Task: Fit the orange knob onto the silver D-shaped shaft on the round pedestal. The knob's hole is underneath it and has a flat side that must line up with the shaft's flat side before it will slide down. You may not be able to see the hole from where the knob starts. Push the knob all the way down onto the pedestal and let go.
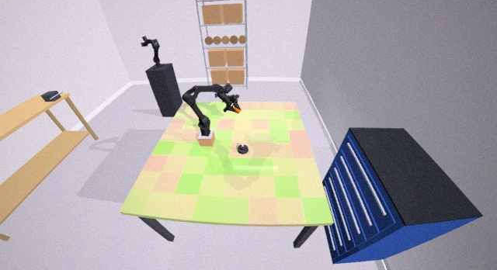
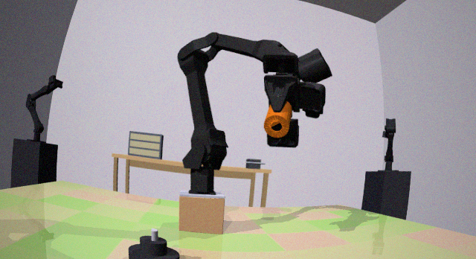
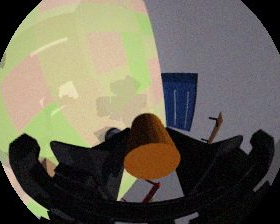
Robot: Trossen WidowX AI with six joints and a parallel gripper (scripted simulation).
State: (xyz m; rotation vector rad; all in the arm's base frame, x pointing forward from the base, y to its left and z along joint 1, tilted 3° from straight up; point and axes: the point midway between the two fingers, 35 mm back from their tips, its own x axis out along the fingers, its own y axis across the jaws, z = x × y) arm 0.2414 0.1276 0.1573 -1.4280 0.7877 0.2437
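Now: gripper tip 210 mm above the round black pedestal, 180 mm to the left of it and 40 mm short of it. The rest, counted from my gripper tip: orange knob 30 mm behind, 20 mm above, 10 mm to the left.
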